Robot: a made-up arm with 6 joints.
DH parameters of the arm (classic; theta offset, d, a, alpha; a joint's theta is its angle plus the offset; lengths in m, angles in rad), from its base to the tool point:
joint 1: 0 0.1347 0 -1.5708
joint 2: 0.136 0 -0.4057 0
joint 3: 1.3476 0 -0.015 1.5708
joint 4: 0 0.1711 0 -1.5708
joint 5: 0 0 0.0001 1.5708
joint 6: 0 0.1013 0 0
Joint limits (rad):
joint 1: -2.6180..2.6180
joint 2: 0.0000..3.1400
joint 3: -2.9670..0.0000
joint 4: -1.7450..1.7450
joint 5: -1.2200..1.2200
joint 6: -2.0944..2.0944
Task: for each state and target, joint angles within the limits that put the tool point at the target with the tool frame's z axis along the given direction. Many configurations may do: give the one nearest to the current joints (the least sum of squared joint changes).
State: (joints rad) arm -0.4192 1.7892 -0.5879 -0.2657 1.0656 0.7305
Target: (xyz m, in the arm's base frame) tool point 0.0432 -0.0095 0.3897 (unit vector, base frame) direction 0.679 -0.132 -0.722
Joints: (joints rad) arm -0.1504 0.9323 -0.5978 -0.0542 0.5606 0.7305
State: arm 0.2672 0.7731 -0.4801 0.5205 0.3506 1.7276
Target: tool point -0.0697 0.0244 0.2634 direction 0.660 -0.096 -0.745
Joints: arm -0.2447 0.6166 -0.0025 0.2120 0.3230 1.7276
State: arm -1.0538 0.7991 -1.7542 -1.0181 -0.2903 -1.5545
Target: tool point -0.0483 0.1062 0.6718 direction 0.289 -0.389 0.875
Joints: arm -1.0815 0.7264 -1.5090 -0.3496 -0.2125 -1.5545
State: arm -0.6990 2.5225 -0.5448 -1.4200 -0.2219 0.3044
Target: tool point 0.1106 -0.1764 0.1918 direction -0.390 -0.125 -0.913
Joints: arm -0.8285 2.1015 -0.1876 -1.7443 0.3869 0.3044
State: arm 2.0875 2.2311 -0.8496 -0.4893 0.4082 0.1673
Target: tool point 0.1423 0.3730 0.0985 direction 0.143 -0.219 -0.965
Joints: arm 1.2581 2.4408 -1.1327 -0.3970 0.5541 0.1673
